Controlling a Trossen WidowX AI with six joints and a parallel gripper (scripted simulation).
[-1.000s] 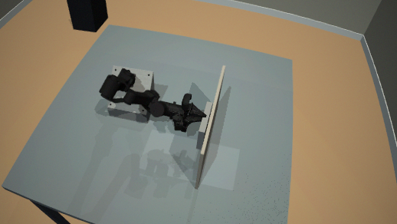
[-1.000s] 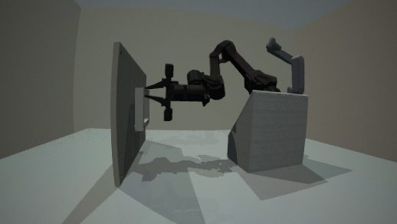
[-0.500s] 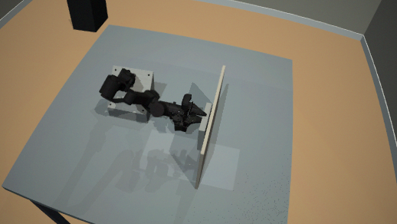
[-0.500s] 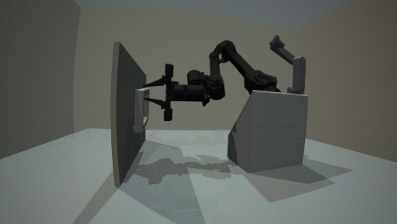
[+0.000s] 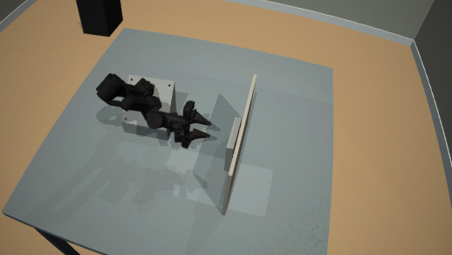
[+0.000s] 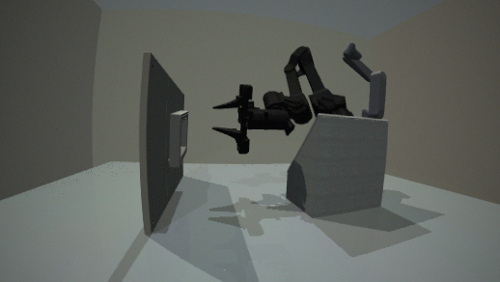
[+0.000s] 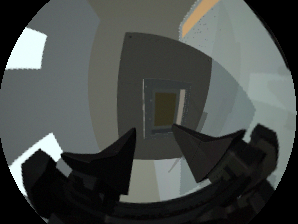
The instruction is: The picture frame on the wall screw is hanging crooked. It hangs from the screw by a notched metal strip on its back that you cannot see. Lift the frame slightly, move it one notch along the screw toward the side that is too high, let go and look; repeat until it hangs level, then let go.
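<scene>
The picture frame lies 10 cm ahead of my gripper tip and 5 cm below it. Round my gripper tip: wall panel (11 cm ahead, 1 cm to the left, 6 cm below).
</scene>
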